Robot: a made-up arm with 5 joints.
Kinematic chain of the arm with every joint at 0, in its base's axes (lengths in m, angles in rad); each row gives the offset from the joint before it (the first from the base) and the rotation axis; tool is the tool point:
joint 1: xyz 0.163 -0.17 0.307 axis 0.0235 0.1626 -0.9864
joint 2: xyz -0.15 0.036 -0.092 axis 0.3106 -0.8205 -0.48
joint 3: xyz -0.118 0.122 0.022 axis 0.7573 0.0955 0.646
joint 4: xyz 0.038 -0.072 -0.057 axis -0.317 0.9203 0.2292
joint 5: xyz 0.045 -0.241 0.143 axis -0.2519 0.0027 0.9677
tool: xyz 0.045 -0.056 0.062
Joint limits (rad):
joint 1: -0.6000..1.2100
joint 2: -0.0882..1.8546
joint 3: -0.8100..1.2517
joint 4: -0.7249..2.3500
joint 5: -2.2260..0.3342
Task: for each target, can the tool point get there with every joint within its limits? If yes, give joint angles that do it. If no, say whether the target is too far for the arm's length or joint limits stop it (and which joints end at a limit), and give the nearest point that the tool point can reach.
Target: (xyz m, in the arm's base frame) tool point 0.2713 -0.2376 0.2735
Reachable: yes | joints -0.2955 0.2742 0.1625 1.0463 0.1194
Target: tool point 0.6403 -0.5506 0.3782
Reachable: no: joint limits stop it (at a limit: joint 1, joint 4) | nearest point 0.4924 -0.3150 0.3534 | short by 0.279 m
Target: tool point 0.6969 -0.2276 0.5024
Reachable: no: joint limits stop it (at a limit: joint 3, joint 4) | nearest point 0.5448 -0.2077 0.4259 | short by 0.171 m
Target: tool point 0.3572 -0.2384 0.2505
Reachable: yes | joints 0.8083 0.5231 0.8622 1.1906 -0.1460
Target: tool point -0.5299 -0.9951 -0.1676
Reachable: no: too far | nearest point -0.2834 -0.5118 0.0791 | short by 0.596 m
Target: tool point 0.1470 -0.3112 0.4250
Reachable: yes | joints 0.3929 1.4297 0.5789 1.5149 -0.8000
